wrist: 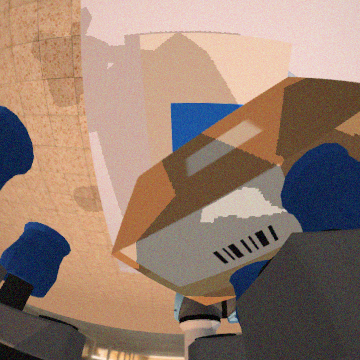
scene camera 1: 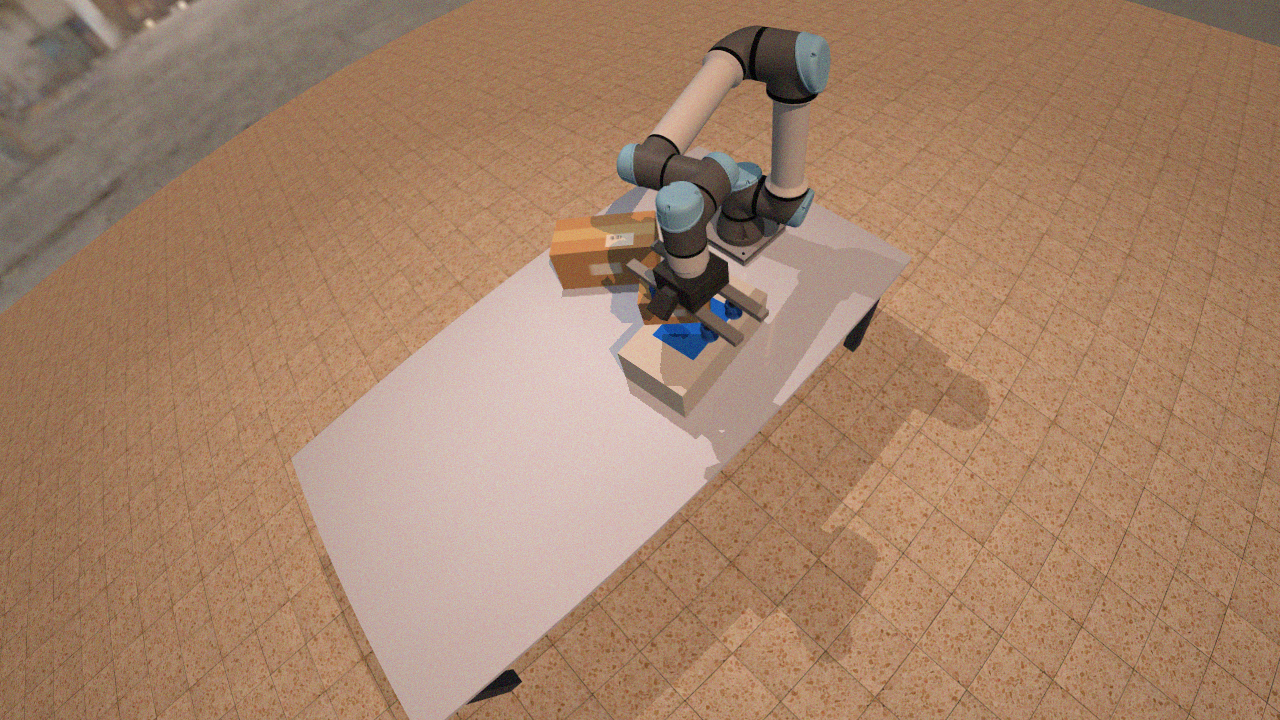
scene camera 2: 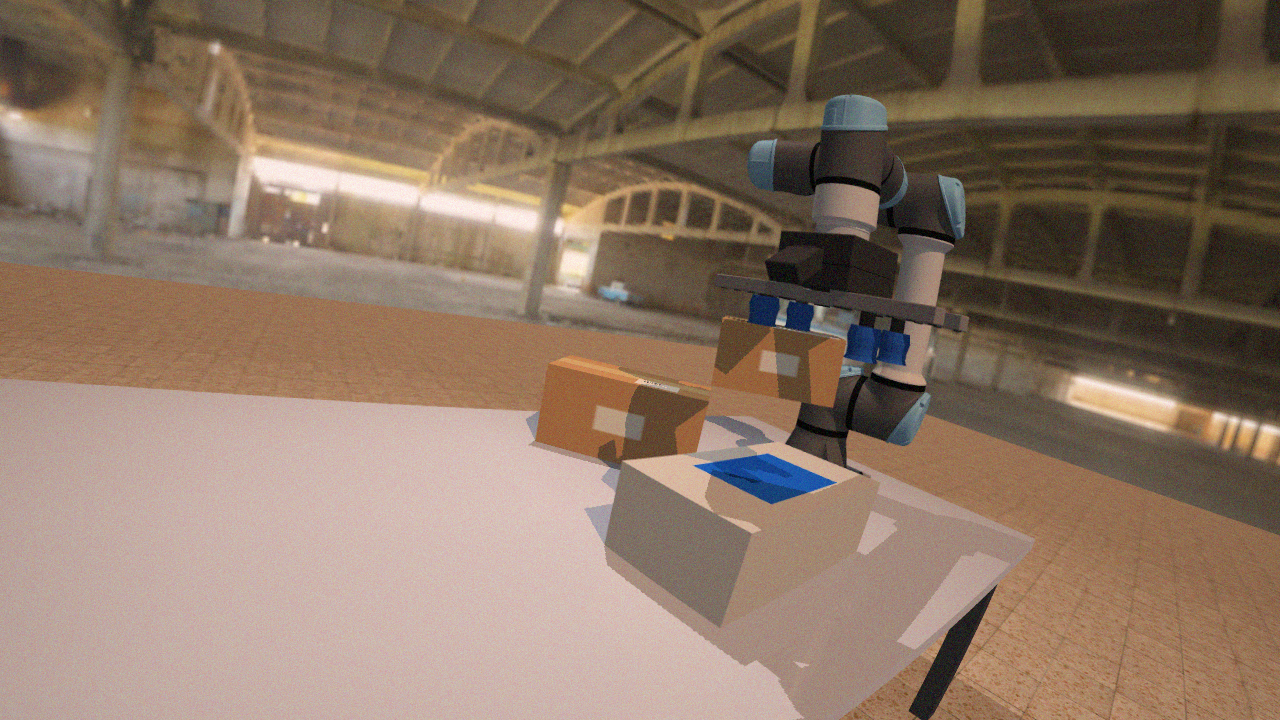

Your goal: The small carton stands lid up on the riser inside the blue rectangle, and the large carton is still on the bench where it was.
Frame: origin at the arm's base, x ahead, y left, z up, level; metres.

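Seen in the pictures: hand, its tool point: point(wrist: 144, 215) point(scene camera 2: 824, 348); arm's base, origin of its link: point(scene camera 1: 740, 229).
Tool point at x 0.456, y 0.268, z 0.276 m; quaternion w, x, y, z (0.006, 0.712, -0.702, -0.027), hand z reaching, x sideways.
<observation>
Pixels of each thing's top centre, then the offset from my tool point to it. Level surfaces: height alone.
- small carton, centre of its top: point(wrist: 276, 254) point(scene camera 2: 785, 324) point(scene camera 1: 674, 281) dx -0.005, dy -0.069, dz +0.015 m
- riser, centre of its top: point(scene camera 2: 769, 475) point(wrist: 211, 159) point(scene camera 1: 694, 322) dx -0.056, dy -0.073, dz -0.187 m
- blue rectangle, centre of its top: point(scene camera 2: 769, 475) point(wrist: 211, 159) point(scene camera 1: 694, 322) dx -0.056, dy -0.073, dz -0.187 m
- large carton, centre of its top: point(scene camera 2: 633, 376) point(scene camera 1: 602, 232) dx -0.092, dy -0.476, dz -0.152 m
- bench, height of its surface: dz -0.307 m
My gripper point(scene camera 1: 693, 308) point(scene camera 2: 827, 326) has four blue suction cups under grey bars. It is shut on the small carton point(scene camera 1: 653, 310) point(scene camera 2: 742, 367) point(wrist: 200, 192): cups on one side hold its lid, the other cups hang free. The carton is lid up, in the air, higher than the riser point(scene camera 1: 657, 376) point(scene camera 2: 671, 528) point(wrist: 260, 65) and near its robot-side end. The blue rectangle point(scene camera 1: 689, 344) point(scene camera 2: 778, 483) point(wrist: 192, 120) lies on the riser's top; the carton hides part of it in the wrist view. The large carton point(scene camera 1: 590, 259) point(scene camera 2: 572, 411) stands on the bench point(scene camera 1: 447, 492) point(scene camera 2: 268, 555).
The large carton stands beside the riser's far end, close to the held carton in scene camera 1. The robot base point(scene camera 1: 744, 237) is on the bench behind the riser. The riser's long side runs near one bench edge. The arm's shadow falls over the riser and bench.
</observation>
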